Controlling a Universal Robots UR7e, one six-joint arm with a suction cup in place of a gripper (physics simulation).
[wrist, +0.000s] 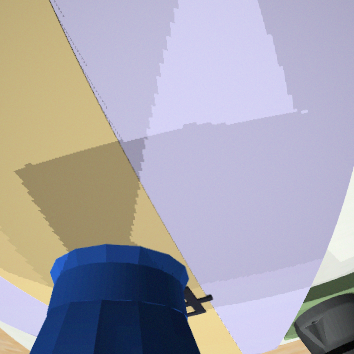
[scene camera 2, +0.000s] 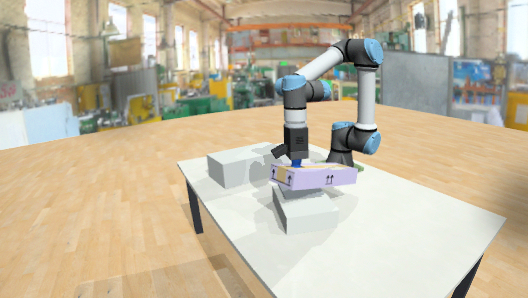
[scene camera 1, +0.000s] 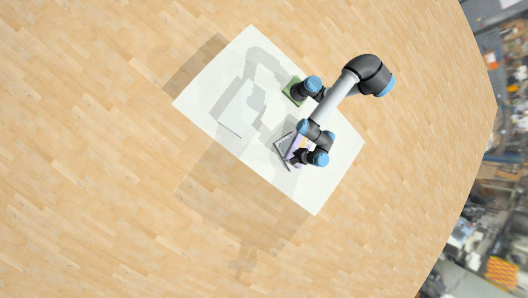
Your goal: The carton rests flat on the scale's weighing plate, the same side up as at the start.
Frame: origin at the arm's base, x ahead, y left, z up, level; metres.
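Where they show: hand, its tool point: (wrist: 140, 259) (scene camera 2: 296, 169); arm's base, origin of its link: (wrist: 326, 313) (scene camera 1: 298, 92).
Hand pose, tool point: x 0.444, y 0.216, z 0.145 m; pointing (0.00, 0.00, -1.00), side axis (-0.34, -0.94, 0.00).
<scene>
Things, the pixels of their top centre, and the offset from my tool point. Level surfaces: height alone.
- scale, centre of its top: (scene camera 2: 303, 192) (scene camera 1: 293, 152) dx -0.020, dy +0.016, dz -0.087 m
- large pale box-shaped block, centre of its top: (scene camera 2: 247, 151) (scene camera 1: 245, 107) dx -0.049, dy -0.465, dz -0.055 m
- white table, height of its surface: dz -0.173 m
The lilac carton (scene camera 1: 294, 148) (scene camera 2: 325, 177) (wrist: 220, 200) with a tan tape strip hangs under my suction cup (scene camera 2: 296, 163) (wrist: 120, 255). The cup is on the carton's top face, near one end in the scene camera 2 view. The arrows on the carton's sides point up, and it looks about level. The scale (scene camera 2: 312, 221) is a pale block with a grey weighing plate (scene camera 1: 283, 144) (scene camera 2: 295, 194). The carton is over the plate, very close to it, and covers part of it. Whether they touch cannot be told. The carton reaches past the plate on the right in the scene camera 2 view.
A large pale box-shaped block (scene camera 1: 242, 117) (scene camera 2: 225, 170) stands on the white table (scene camera 1: 325, 185) (scene camera 2: 400, 230), left of the scale in the scene camera 2 view. The arm's base stands on a green plate (scene camera 1: 288, 91) (scene camera 2: 358, 167) at the table's back.
</scene>
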